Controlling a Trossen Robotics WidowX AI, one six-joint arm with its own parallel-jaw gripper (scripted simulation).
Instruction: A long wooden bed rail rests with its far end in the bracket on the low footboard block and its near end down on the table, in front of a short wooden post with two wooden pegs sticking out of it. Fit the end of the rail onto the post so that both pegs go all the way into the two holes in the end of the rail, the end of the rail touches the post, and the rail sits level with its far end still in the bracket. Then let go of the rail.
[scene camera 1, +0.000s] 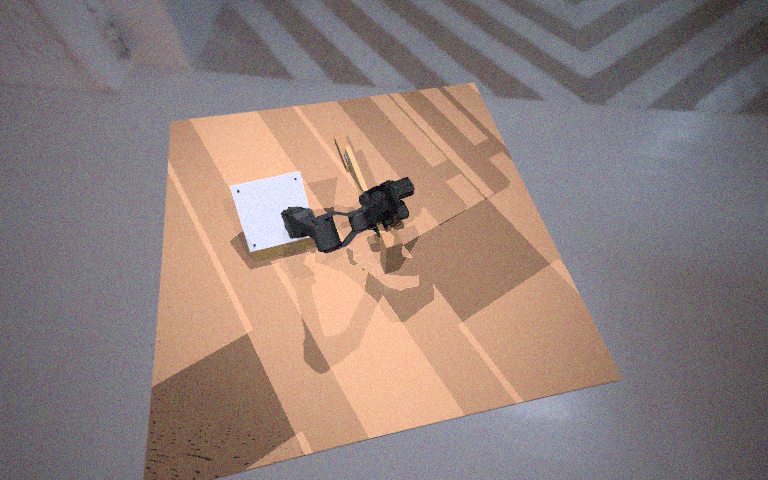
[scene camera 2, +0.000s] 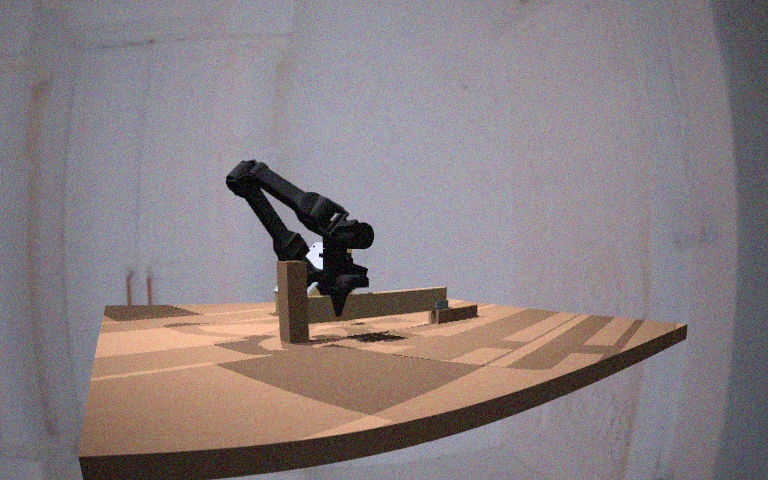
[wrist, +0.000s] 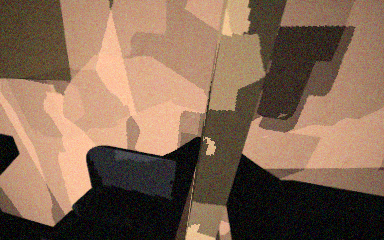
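My gripper: visible, the wrist view included. Wooden bed rail: visible.
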